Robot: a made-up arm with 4 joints.
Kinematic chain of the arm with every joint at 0, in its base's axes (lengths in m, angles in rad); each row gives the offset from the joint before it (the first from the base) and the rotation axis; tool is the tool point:
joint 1: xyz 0 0 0.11 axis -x
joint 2: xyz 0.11 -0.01 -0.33 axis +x
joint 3: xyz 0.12 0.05 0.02 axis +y
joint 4: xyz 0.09 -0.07 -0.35 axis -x
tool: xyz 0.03 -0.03 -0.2
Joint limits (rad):
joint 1: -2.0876..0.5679
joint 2: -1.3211..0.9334
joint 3: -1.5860..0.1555
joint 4: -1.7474..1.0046
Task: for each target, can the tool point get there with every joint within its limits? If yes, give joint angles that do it. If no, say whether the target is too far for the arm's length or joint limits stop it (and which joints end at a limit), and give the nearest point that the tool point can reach.
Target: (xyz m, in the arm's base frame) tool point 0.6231 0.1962 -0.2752
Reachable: yes | joints 0.0507 0.5256 -0.8752 -1.4085
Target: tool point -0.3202 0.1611 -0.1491
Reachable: no: joint limits stop it (at a limit: joint 2, joint 3, joint 4) | nearest point 0.2817 0.2791 -0.3390 | short by 0.642 m
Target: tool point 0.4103 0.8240 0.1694
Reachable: yes | joints -1.7700 0.0760 -0.1181 0.4363
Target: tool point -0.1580 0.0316 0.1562
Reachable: no: joint limits stop it (at a limit: joint 2, joint 3, joint 4) | nearest point 0.2952 0.3018 0.5513 | short by 0.659 m
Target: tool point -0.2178 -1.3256 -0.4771
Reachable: no: too far | nearest point 0.2631 -0.7111 -0.3076 | short by 0.798 m
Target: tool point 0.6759 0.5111 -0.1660
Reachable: yes | joints -0.7149 0.5695 -0.7333 -0.5879
